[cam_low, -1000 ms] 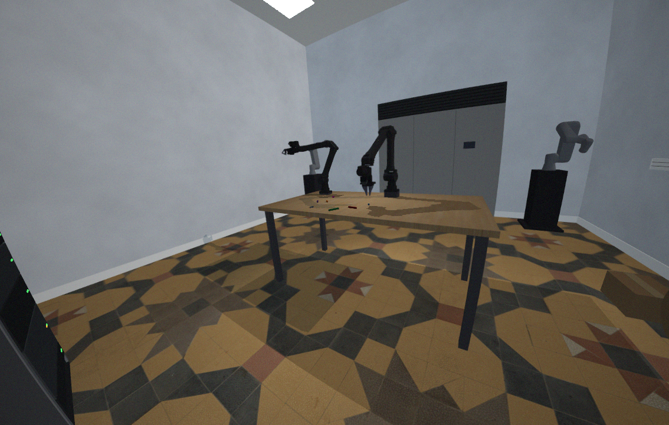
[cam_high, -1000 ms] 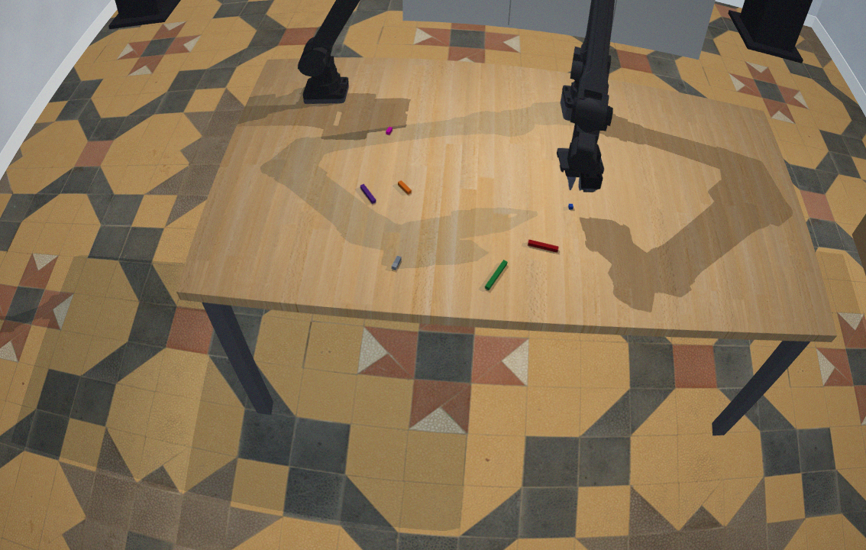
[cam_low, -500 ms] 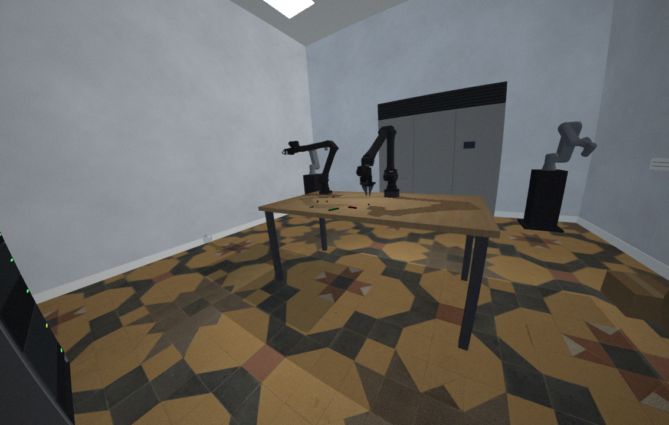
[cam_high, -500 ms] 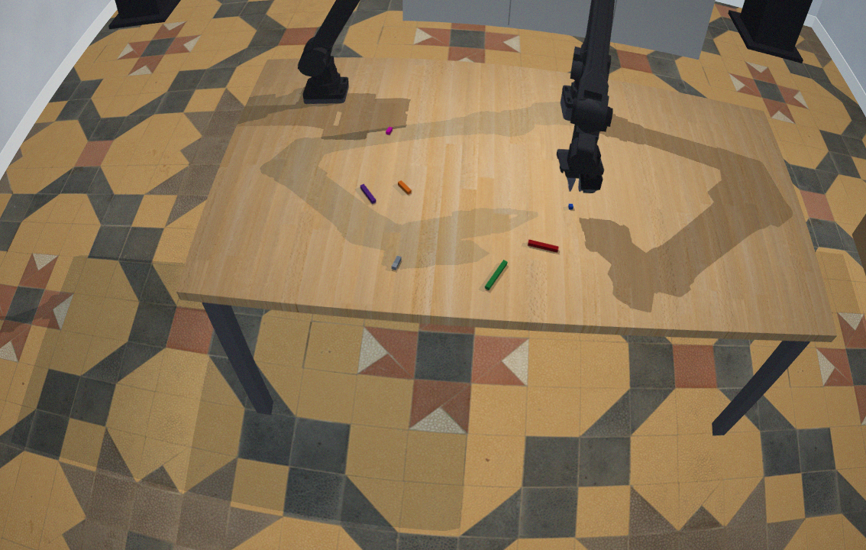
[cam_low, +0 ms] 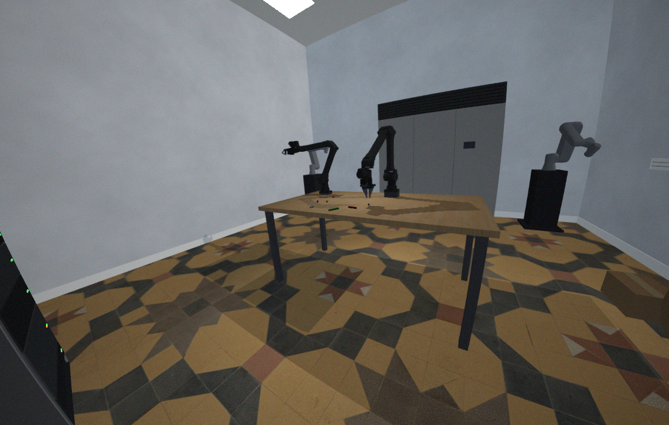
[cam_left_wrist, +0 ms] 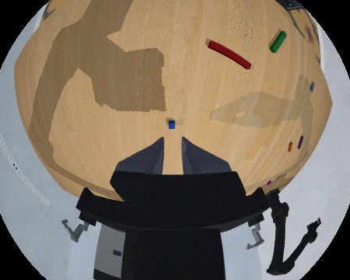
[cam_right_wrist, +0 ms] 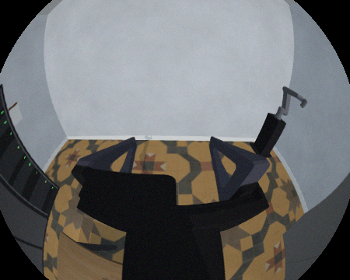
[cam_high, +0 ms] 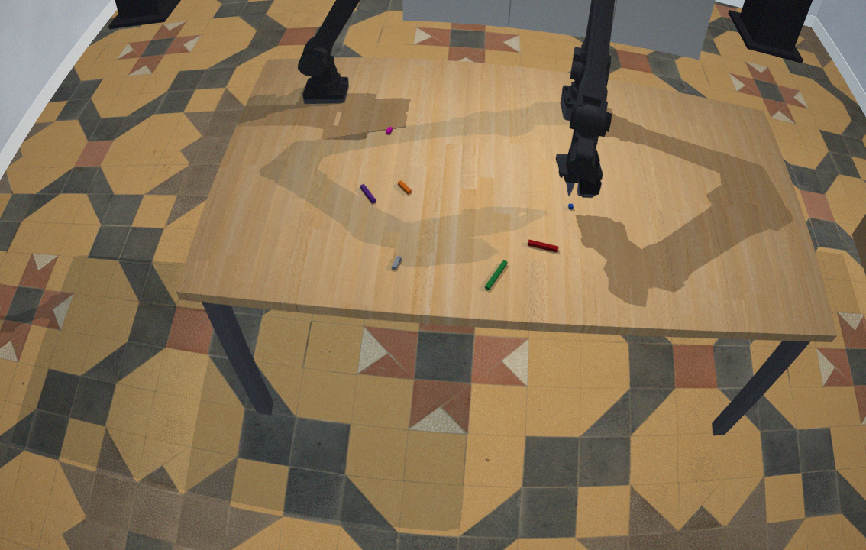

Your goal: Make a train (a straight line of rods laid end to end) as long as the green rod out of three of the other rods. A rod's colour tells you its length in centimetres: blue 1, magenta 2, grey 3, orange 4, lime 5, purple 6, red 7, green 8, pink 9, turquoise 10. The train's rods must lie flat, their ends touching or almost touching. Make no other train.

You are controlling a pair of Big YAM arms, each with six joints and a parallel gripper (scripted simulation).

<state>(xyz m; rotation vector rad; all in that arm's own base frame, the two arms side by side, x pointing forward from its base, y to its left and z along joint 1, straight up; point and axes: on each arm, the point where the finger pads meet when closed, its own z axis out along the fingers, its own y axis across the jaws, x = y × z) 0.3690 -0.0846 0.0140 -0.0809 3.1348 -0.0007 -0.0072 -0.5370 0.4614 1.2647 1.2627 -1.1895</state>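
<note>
My left gripper is now 60 mm above the blue rod. The rest, counted from my left hand: green rod (210 mm ahead, 170 mm to the right, 60 mm below); then grey rod (390 mm to the right, 200 mm ahead, 60 mm below); then red rod (120 mm ahead, 70 mm to the right, 60 mm below).
</note>
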